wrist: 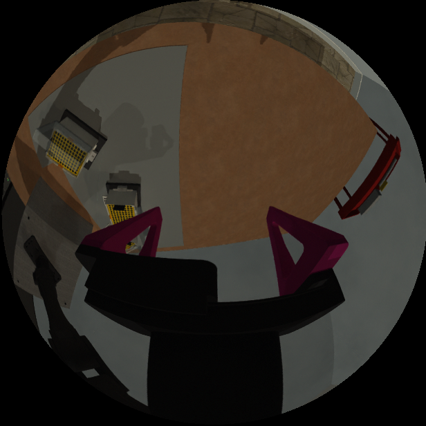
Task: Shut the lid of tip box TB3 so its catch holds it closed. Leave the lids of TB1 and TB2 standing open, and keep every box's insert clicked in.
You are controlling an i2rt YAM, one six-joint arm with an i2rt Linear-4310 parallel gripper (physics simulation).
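Observation:
One tip box [69, 152] with a yellow gridded insert and grey body stands at the left of the wrist view; a pale see-through flap shows at its left side. A second tip box [122, 207] with a yellow insert stands nearer, just beyond my left finger. Part of something yellow and grey [130, 245] shows through the opening of that finger; it may be a third box. I cannot read any labels, so I cannot tell which is TB3, nor clearly how the lids stand. My gripper [214, 212] is open and empty, to the right of the boxes, with its magenta fingers wide apart.
The boxes stand on a grey mat [155, 90] on the brown table top [275, 125]. A red frame-like object [372, 180] is at the far right, beyond the table edge. A grey plate [60, 220] and a black jointed part [47, 285] are at the lower left.

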